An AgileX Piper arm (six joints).
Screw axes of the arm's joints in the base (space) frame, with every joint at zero. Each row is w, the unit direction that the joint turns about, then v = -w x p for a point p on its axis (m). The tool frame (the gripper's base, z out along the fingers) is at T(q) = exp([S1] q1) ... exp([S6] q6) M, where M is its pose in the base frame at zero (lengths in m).
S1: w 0 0 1 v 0.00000 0.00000 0.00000
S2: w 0 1 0 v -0.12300 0.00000 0.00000
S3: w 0 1 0 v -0.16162 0.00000 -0.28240
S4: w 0.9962 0 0.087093 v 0.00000 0.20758 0.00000
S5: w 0 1 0 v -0.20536 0.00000 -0.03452
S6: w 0.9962 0 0.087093 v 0.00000 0.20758 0.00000
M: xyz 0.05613 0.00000 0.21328 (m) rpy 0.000 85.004 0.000 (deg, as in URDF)
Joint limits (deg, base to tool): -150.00..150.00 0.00..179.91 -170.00..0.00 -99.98..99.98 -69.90..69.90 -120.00..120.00
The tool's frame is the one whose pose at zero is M.
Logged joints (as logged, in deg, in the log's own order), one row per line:
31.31 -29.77 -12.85 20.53 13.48 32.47
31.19 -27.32 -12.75 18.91 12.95 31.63
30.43 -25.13 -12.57 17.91 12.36 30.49
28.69 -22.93 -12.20 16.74 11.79 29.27
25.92 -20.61 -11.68 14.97 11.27 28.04
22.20 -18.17 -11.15 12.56 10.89 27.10
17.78 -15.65 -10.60 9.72 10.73 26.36
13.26 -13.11 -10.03 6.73 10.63 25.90
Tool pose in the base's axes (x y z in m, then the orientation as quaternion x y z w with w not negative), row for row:
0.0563 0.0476 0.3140 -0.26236 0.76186 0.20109 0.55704
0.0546 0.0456 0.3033 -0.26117 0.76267 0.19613 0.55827
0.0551 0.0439 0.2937 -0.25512 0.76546 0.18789 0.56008
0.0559 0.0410 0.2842 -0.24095 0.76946 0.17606 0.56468
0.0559 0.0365 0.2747 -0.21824 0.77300 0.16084 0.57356
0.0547 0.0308 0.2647 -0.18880 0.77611 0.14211 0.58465
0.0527 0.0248 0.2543 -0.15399 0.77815 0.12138 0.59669
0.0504 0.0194 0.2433 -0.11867 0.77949 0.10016 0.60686
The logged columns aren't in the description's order. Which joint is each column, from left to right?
Columns, left to right: q1, q3, q6, q2, q4, q5.
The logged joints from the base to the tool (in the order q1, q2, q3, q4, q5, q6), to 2 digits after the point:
31.31 20.53 -29.77 13.48 32.47 -12.85
31.19 18.91 -27.32 12.95 31.63 -12.75
30.43 17.91 -25.13 12.36 30.49 -12.57
28.69 16.74 -22.93 11.79 29.27 -12.20
25.92 14.97 -20.61 11.27 28.04 -11.68
22.20 12.56 -18.17 10.89 27.10 -11.15
17.78 9.72 -15.65 10.73 26.36 -10.60
13.26 6.73 -13.11 10.63 25.90 -10.03

